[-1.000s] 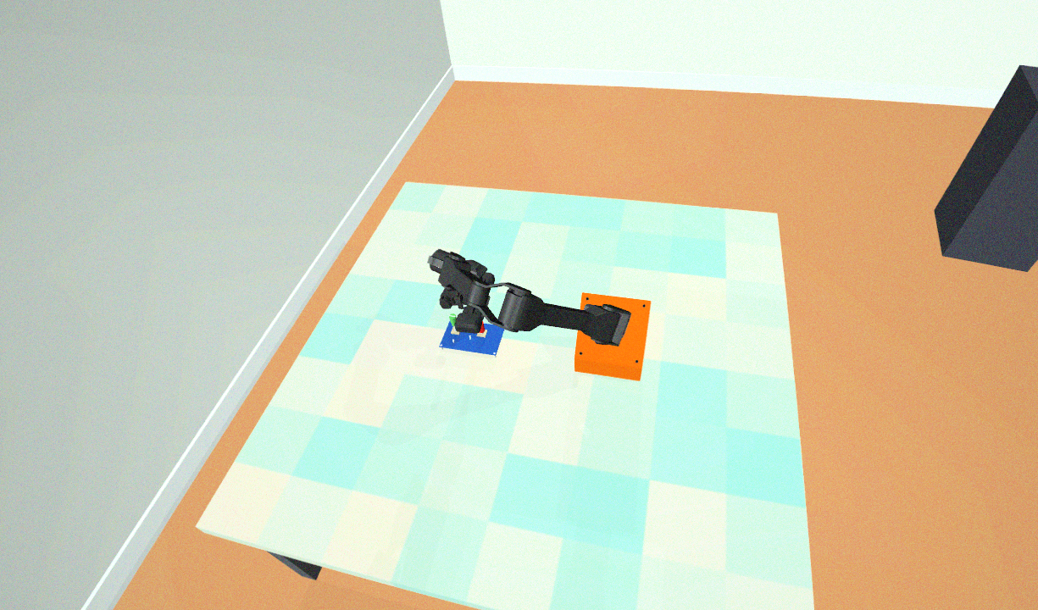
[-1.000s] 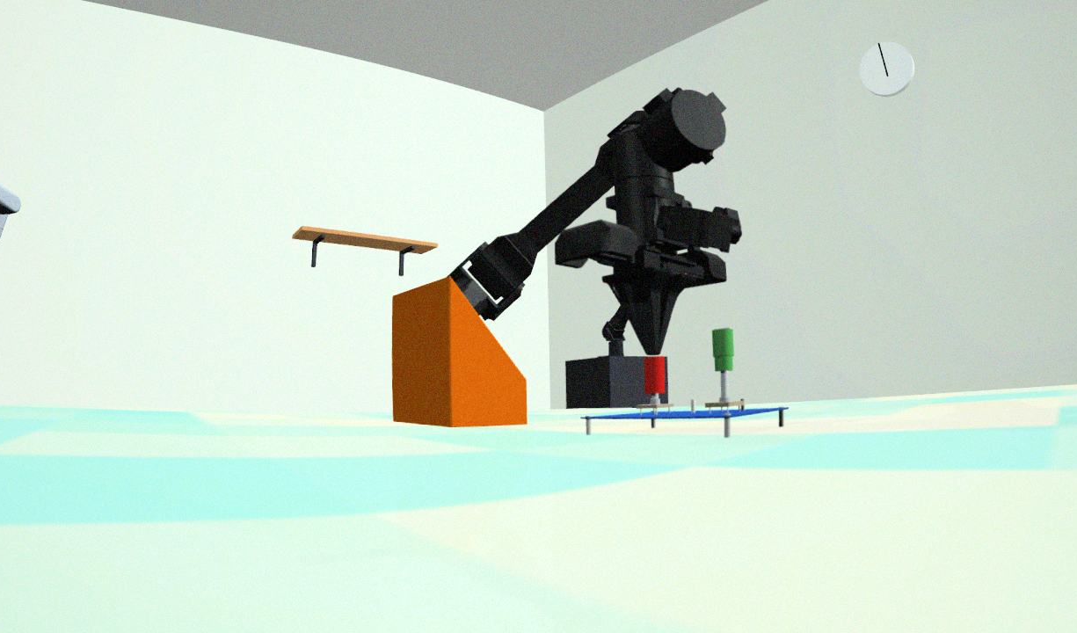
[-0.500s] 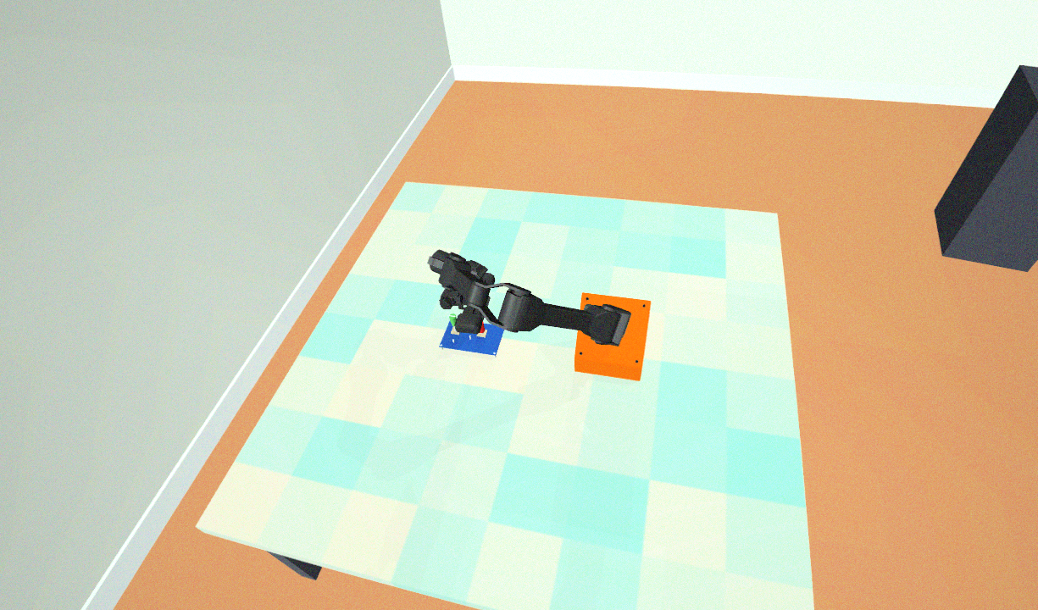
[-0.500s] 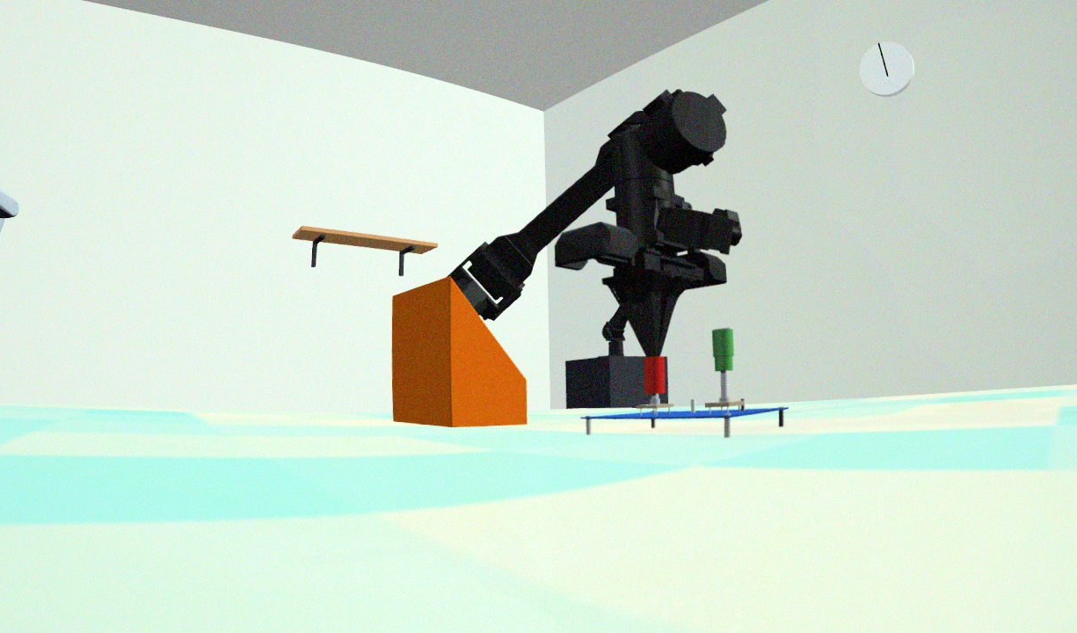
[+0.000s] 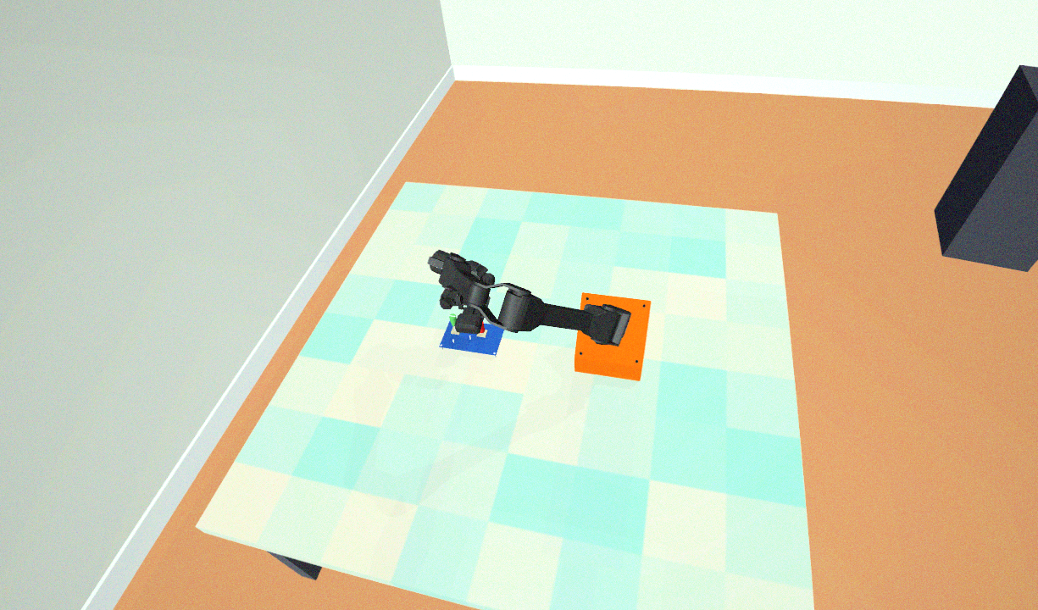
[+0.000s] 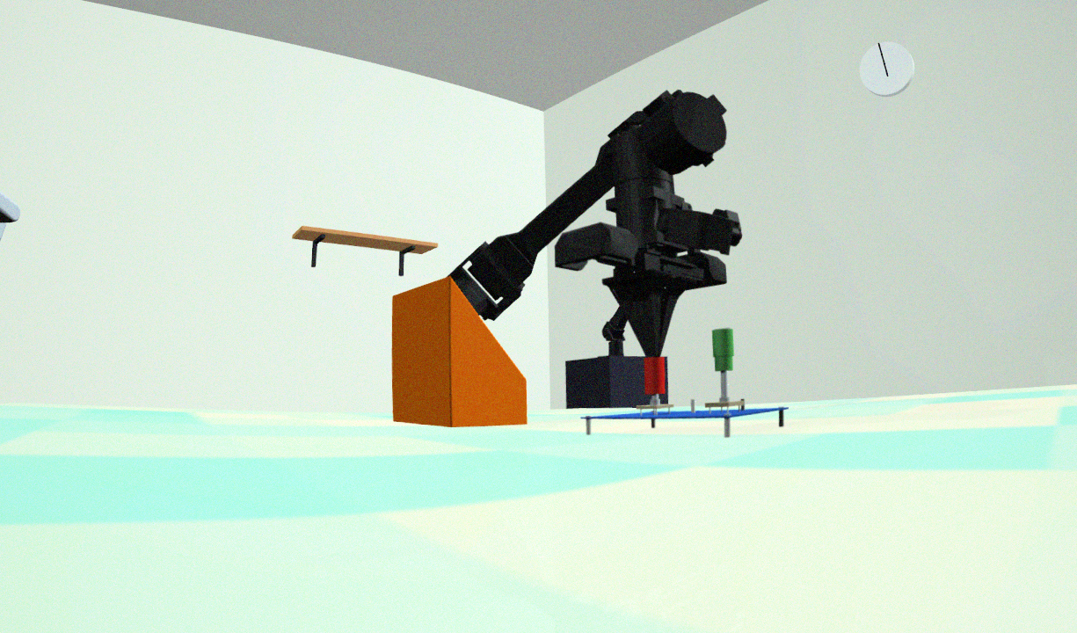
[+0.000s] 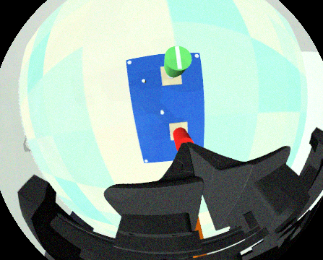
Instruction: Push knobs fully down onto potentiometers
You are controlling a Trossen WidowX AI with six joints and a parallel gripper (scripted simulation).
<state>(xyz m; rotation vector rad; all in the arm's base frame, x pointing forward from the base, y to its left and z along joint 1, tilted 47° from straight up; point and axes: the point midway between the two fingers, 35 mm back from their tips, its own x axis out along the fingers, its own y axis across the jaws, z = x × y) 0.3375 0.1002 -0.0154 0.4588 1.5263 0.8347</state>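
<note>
My gripper tip is now 2 cm above the red knob. The rest, counted from my gripper tip: green knob (7 cm ahead, 1 cm to the left).
</note>
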